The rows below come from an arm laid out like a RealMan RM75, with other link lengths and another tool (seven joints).
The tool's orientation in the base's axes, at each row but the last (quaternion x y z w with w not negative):
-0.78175 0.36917 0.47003 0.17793
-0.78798 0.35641 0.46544 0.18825
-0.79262 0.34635 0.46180 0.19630
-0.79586 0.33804 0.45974 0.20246
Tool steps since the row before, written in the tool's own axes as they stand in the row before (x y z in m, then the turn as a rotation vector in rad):
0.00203 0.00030 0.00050 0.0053 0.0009 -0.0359
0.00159 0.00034 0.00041 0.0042 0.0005 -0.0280
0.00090 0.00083 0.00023 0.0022 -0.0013 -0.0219
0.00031 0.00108 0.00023 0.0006 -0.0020 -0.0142
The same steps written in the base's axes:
0.00005 -0.00072 -0.00199 0.0225 -0.0252 0.0132
0.00000 -0.00059 -0.00157 0.0177 -0.0196 0.0103
-0.00044 -0.00075 -0.00089 0.0147 -0.0137 0.0090
-0.00081 -0.00071 -0.00040 0.0101 -0.0078 0.0065

